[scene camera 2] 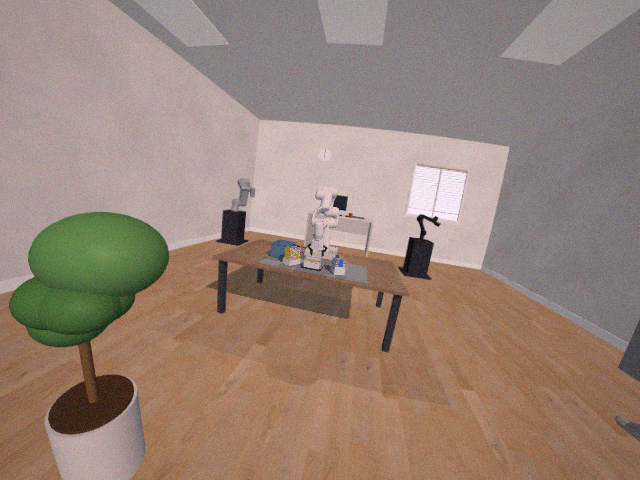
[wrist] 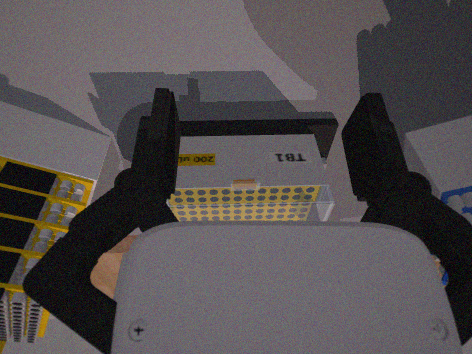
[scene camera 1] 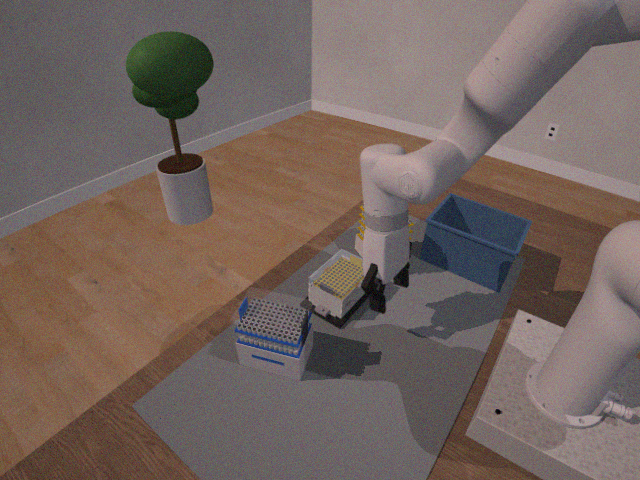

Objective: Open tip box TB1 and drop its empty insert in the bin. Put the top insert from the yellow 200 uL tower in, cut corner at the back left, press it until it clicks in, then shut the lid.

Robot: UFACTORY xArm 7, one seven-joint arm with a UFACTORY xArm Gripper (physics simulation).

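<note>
Tip box TB1 (scene camera 1: pixel 336 298) (wrist: pixel 245 162) is white and sits in a black holder (scene camera 1: pixel 339 321) (wrist: pixel 255 126). A yellow insert with rows of holes (scene camera 1: pixel 339 274) (wrist: pixel 242 212) is inside. A clear lid (wrist: pixel 325 202) looks shut over it, with a small orange tab (wrist: pixel 245 184) at the front. My gripper (scene camera 1: pixel 387 285) (scene camera 2: pixel 317 251) (wrist: pixel 264 110) is open and empty, over the box's front side. Its fingers are beyond the box's two ends in the wrist view. The yellow 200 uL tower (scene camera 2: pixel 292 253) (wrist: pixel 75 192) is partly hidden by my arm in scene camera 1. The blue bin (scene camera 1: pixel 467 253) (scene camera 2: pixel 279 249) is beyond the box.
A blue-trimmed tip tower (scene camera 1: pixel 271 341) (scene camera 2: pixel 338 266) stands close beside TB1, on the opposite side from the yellow tower. A grey mat (scene camera 1: pixel 206 413) lies under the boxes on the wooden table (scene camera 2: pixel 382 276). My arm's base plate (scene camera 1: pixel 509 366) is beside the mat.
</note>
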